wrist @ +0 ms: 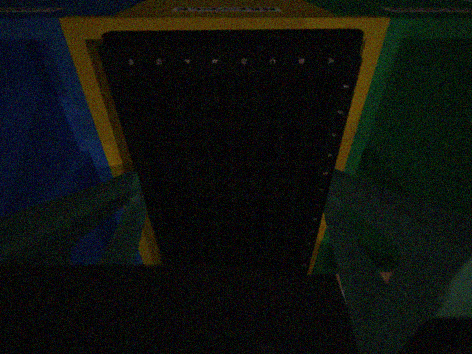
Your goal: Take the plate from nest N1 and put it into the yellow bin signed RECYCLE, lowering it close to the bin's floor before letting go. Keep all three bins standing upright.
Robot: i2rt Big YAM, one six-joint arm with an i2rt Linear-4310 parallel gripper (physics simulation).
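Frame: origin at the arm's base, x ahead, y down, z left, level; metres.
Seen in the pictures: gripper, fingertip midpoint: (235,178).
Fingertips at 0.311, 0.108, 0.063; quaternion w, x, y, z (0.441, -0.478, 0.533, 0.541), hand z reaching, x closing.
Note:
Offsets run from my fingertips to a thing's top centre, as dx, dy, dz. "spot": to the spot under its first point.
The dark plate @(-0.001, -0.015, +0.001) (225,135), with pale letters along its far edge and marks down its right edge, is held between the two grey-green fingers of my gripper (235,178). The gripper is shut on the plate's left and right sides. The yellow bin @(-0.025, +0.020, +0.007) (225,23) lies behind and around the plate in the view. The plate covers most of its opening, and its right edge is very close to the bin's right rim. A strip of inner wall shows at the left. The bin's floor is hidden, and the plate's height relative to the rim is hard to tell.
A blue bin @(-0.005, +0.020, +0.135) (30,115) stands directly left of the yellow bin and a green bin @(-0.045, +0.020, -0.122) (420,100) directly right. A blurred sign @(spot: +0.059, +0.087, -0.007) (227,9) shows on the yellow bin's far side. The picture is dark and grainy; a dark shape covers the bottom.

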